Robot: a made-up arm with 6 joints.
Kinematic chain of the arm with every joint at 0, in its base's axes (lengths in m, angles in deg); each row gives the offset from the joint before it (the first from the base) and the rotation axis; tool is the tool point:
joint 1: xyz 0 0 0.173 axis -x
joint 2: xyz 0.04 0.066 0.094 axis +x
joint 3: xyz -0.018 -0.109 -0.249 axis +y
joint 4: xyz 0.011 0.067 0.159 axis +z
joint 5: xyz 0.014 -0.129 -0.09 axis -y
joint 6: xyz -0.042 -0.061 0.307 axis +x
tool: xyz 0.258 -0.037 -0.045
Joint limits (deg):
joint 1: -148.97..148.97
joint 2: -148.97..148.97
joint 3: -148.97..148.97
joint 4: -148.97..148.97
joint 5: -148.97..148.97
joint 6: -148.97..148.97
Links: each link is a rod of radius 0.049 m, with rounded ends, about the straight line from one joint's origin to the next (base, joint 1, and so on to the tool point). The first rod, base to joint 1, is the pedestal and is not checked.
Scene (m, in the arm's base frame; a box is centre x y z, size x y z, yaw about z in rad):
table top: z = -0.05
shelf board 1: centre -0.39 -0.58 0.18 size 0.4 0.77 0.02 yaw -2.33
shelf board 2: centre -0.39 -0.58 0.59 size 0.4 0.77 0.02 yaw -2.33
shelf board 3: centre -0.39 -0.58 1 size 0.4 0.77 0.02 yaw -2.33
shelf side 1: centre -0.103 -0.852 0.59 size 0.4 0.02 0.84 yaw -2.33
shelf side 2: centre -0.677 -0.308 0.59 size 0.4 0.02 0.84 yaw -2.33
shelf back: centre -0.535 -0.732 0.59 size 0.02 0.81 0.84 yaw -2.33
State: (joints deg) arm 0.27 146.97 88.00 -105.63 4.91 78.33
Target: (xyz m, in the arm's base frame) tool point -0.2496 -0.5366 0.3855
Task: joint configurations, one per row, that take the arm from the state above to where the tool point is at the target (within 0.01 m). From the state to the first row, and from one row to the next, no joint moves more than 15 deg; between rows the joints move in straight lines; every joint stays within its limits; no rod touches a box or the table.
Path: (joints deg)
1: -12.97 147.22 74.79 -111.05 -6.18 77.15
2: -26.21 147.47 61.59 -116.46 -17.26 75.97
3: -39.45 147.72 48.38 -121.88 -28.35 74.78
4: -52.68 147.97 35.18 -127.30 -39.43 73.60
5: -65.92 148.22 21.97 -132.72 -50.52 72.42
6: -79.16 148.47 8.76 -138.14 -61.60 71.24
7: -92.40 148.72 -4.44 -143.55 -72.69 70.06
8: -105.64 148.97 -17.65 -148.97 -83.78 68.88

